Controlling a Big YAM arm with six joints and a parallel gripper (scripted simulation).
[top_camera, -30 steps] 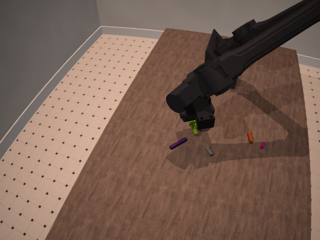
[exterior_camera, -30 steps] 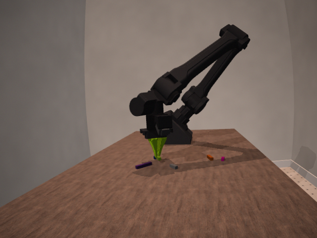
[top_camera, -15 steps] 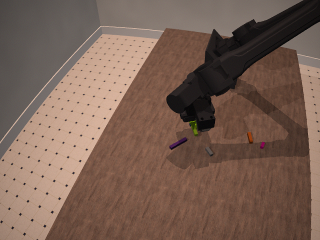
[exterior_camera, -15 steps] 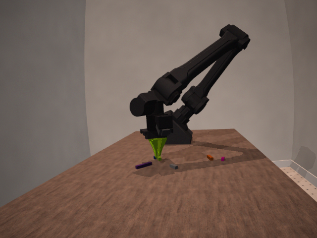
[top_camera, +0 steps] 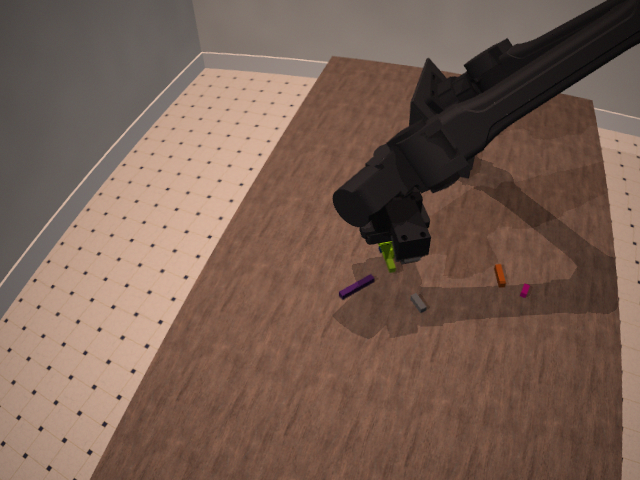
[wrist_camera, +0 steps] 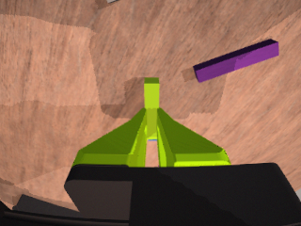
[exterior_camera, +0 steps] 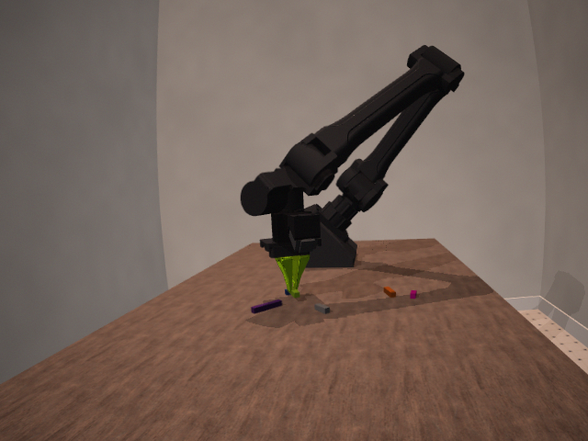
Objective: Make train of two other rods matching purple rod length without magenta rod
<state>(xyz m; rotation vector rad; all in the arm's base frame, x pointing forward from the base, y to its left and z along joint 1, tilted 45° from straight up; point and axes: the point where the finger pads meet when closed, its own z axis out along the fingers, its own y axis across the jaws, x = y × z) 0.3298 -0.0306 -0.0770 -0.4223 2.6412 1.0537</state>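
The lime rod is 10 mm below my hand. Also, from my hand: grey rod 80 mm ahead, 60 mm to the left, 20 mm below; blue rod 30 mm behind, 20 mm below, 10 mm to the right; purple rod 60 mm ahead, 40 mm to the right, 20 mm below.
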